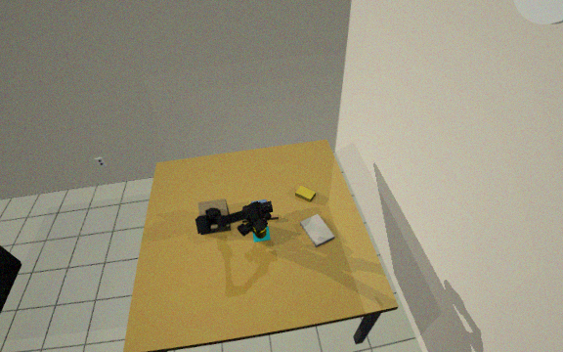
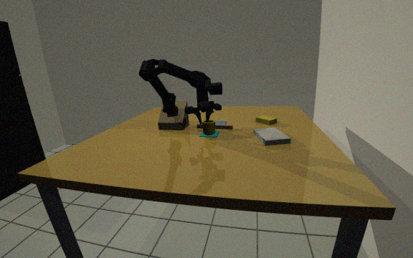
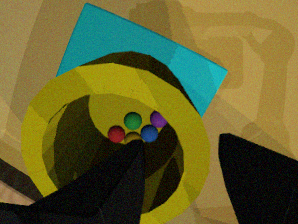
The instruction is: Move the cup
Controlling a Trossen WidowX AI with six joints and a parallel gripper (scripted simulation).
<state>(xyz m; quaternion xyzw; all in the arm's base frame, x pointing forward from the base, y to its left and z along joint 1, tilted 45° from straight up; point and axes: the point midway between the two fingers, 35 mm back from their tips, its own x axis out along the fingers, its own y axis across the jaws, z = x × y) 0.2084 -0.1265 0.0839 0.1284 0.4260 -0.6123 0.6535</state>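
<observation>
My gripper tip is now 20 mm short of the yellow cup, 20 mm above it and 10 mm to the right of it. The rest, counted from my gripper tip: grey flat box 340 mm ahead, 70 mm to the right, 50 mm below; then cyan pad 70 mm below, 30 mm ahead, 10 mm to the left; then thin bar 110 mm to the left, 60 mm below, 50 mm ahead.
</observation>
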